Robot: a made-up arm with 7 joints.
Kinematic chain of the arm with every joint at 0, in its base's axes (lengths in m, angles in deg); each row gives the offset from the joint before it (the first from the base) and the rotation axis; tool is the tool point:
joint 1: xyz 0 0 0.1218 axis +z
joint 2: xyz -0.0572 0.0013 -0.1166 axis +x
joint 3: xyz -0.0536 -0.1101 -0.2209 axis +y
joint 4: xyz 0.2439 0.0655 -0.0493 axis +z
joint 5: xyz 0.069 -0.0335 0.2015 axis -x
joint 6: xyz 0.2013 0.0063 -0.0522 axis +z
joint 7: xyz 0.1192 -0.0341 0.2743 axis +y
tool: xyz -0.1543 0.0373 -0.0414
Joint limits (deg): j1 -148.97..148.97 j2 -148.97..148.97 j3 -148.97..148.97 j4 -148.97..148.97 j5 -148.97..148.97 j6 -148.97..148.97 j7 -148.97..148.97
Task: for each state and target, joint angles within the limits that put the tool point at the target. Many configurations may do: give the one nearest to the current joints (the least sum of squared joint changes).
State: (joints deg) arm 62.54 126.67 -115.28 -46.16 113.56 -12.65 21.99
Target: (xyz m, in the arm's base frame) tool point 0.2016 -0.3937 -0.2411
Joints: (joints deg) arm 87.44 124.57 -109.97 -50.90 102.80 -12.95 44.89
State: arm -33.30 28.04 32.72 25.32 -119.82 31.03 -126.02
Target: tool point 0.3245 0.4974 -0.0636
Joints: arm 10.55 25.51 22.24 75.40 -120.44 18.89 -102.15
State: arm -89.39 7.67 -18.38 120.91 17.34 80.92 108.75
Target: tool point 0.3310 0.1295 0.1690
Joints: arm -107.67 -15.37 -10.85 99.33 19.80 73.04 110.41
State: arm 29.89 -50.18 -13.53 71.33 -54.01 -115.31 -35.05
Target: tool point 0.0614 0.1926 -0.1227
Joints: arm 23.44 -59.45 -27.25 93.82 -59.78 -131.25 -58.45
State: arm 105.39 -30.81 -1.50 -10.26 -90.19 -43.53 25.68
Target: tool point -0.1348 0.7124 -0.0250
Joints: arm 143.85 -45.68 29.41 17.02 -84.60 -40.23 68.42
